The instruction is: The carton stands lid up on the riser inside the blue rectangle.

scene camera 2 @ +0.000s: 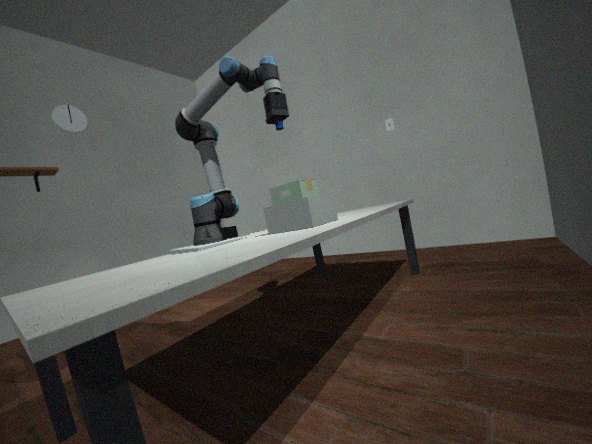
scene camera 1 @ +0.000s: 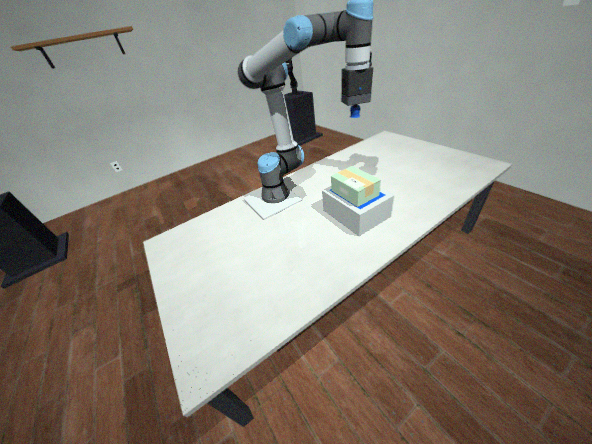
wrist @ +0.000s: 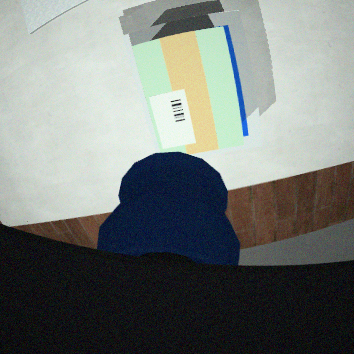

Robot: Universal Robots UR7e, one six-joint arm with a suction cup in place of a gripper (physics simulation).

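Seen in the pictures: hand, its tool point: point(scene camera 2: 279, 128) point(scene camera 1: 354, 116) point(wrist: 172, 202); arm's base, origin of its link: point(scene camera 2: 210, 242) point(scene camera 1: 275, 195).
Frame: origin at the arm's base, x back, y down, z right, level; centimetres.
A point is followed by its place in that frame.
Note:
A light green carton point(scene camera 1: 345, 191) @(y -14.6, x -42.1, z -11.5 cm) point(scene camera 2: 295, 193) @(y -13.3, x -46.4, z -11.0 cm) point(wrist: 220, 75) @(y -18.3, x -40.3, z -22.5 cm) with an orange tape band stands flat on the grey riser point(scene camera 1: 345, 215) @(y -5.0, x -45.0, z -8.3 cm) point(scene camera 2: 290, 217) @(y -4.0, x -43.2, z -8.5 cm). A white barcode label point(scene camera 1: 354, 181) @(y -18.3, x -43.6, z -15.3 cm) point(wrist: 172, 120) @(y -18.3, x -44.4, z -14.2 cm) lies on its upper face. The blue rectangle point(scene camera 1: 372, 201) @(y -10.4, x -51.5, z -17.8 cm) point(wrist: 236, 82) @(y -10.5, x -42.9, z -25.5 cm) shows as a strip along one side in the wrist view and at the carton's foot in scene camera 1; the carton hides the rest. My gripper point(scene camera 1: 355, 112) point(scene camera 2: 279, 126) point(wrist: 172, 190), a blue suction cup, is open and empty, high above the carton and apart from it.
The riser stands on the white table point(scene camera 1: 240, 280) @(y 1.5, x -37.1, z 42.3 cm) point(scene camera 2: 165, 275) @(y 1.6, x -51.2, z 51.5 cm), beside the arm's base plate point(scene camera 1: 265, 210) @(y 0.1, x -7.6, z 11.5 cm). Dark stands point(scene camera 1: 301, 117) point(scene camera 1: 25, 240) are on the floor behind the table. A wooden shelf point(scene camera 1: 75, 38) point(scene camera 2: 25, 171) is on the wall.

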